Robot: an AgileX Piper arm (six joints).
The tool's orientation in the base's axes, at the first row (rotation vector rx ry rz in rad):
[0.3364 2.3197 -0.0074]
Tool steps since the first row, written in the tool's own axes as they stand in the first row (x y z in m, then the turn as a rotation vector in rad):
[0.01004 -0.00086 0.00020 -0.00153 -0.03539 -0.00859]
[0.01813 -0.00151 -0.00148 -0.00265 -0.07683 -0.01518]
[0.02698 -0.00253 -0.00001 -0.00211 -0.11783 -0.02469]
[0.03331 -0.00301 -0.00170 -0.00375 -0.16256 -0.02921]
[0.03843 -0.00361 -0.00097 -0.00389 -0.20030 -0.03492]
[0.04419 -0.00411 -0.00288 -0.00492 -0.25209 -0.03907]
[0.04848 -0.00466 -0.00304 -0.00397 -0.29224 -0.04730]
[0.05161 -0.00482 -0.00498 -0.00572 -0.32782 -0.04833]
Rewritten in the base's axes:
[-0.00673 0.00155 -0.00734 -0.01368 -0.03359 0.00364]
[-0.01344 0.00304 -0.01197 -0.02769 -0.07313 0.00500]
[-0.01852 0.00401 -0.01937 -0.04476 -0.11154 0.00726]
[-0.02403 0.00524 -0.02272 -0.05776 -0.15461 0.00722]
[-0.02706 0.00580 -0.02692 -0.07090 -0.19045 0.00764]
[-0.03236 0.00690 -0.02972 -0.08576 -0.24022 0.00622]
[-0.03545 0.00742 -0.03271 -0.10199 -0.27785 0.00738]
[-0.03894 0.00822 -0.03359 -0.11022 -0.31249 0.00588]

